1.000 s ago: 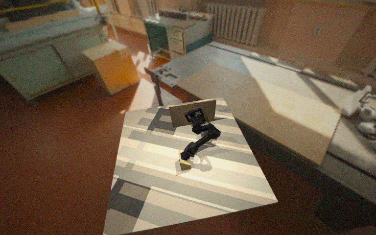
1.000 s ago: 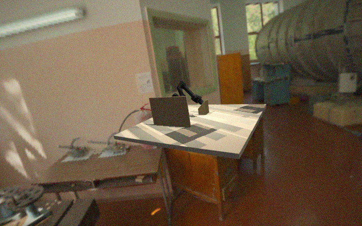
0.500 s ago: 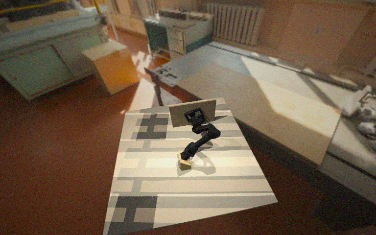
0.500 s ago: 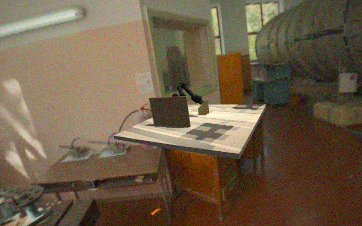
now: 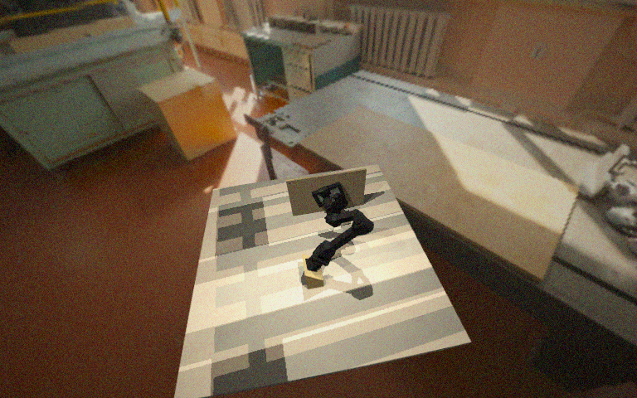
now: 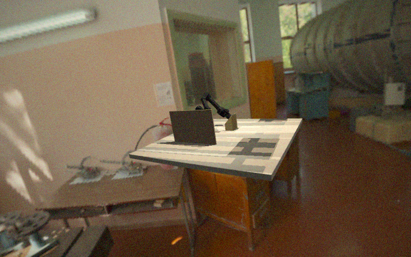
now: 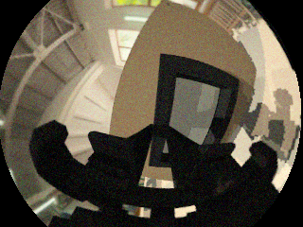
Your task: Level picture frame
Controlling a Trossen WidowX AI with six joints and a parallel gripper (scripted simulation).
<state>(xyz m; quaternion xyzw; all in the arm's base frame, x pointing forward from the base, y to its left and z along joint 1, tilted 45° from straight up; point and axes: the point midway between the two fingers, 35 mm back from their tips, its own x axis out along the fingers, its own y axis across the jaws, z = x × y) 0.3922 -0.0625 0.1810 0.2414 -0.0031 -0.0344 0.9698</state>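
Right now the black picture frame is 1 cm ahead of my gripper tip, 2 cm to the right of it and 5 cm below it. From my gripper tip the other things lie so: tan wall board 2 cm ahead, 2 cm to the right, 6 cm below.
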